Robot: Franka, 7 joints.
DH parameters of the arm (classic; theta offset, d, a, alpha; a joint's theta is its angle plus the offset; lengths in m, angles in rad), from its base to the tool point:
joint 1: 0 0.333 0 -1.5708
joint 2: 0 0 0 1.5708
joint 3: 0 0.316 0.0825 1.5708
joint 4: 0 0 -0.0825 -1.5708
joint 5: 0 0.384 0 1.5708
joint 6: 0 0 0.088 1.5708
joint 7: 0 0.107 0 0
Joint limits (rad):
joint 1: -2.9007..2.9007
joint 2: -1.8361..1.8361
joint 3: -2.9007..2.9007
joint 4: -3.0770..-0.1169
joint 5: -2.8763..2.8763
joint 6: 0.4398..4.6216
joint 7: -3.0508..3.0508
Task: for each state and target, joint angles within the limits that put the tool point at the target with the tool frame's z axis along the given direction. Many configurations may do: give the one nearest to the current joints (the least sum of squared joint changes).
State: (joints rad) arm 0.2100 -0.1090 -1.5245 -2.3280 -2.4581 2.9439 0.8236
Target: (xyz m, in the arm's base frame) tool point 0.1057 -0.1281 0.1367 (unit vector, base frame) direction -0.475 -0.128 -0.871
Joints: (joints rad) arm 0.3647 0.6903 -1.0337 -2.7917 -2.5947 3.4905 0.8236
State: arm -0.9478 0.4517 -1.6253 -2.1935 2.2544 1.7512 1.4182
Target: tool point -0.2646 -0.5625 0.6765 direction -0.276 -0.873 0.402
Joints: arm -0.6718 0.4840 -1.6194 -1.5970 2.8763 2.5599 1.4182
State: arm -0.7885 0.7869 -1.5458 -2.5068 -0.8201 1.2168 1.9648
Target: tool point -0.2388 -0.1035 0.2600 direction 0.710 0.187 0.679
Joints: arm -1.2361 1.3179 -1.1013 -2.4927 -0.3749 0.7237 1.9648
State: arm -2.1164 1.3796 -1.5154 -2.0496 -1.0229 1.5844 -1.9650
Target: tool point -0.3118 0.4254 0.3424 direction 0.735 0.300 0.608
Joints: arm -2.6808 1.3227 -1.4083 -2.1024 -0.8842 1.7260 -1.9650
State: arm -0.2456 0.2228 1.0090 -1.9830 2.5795 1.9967 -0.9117
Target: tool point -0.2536 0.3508 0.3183 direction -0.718 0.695 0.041
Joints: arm 0.2548 0.5236 1.8643 -2.6446 2.8701 2.2804 -0.9117
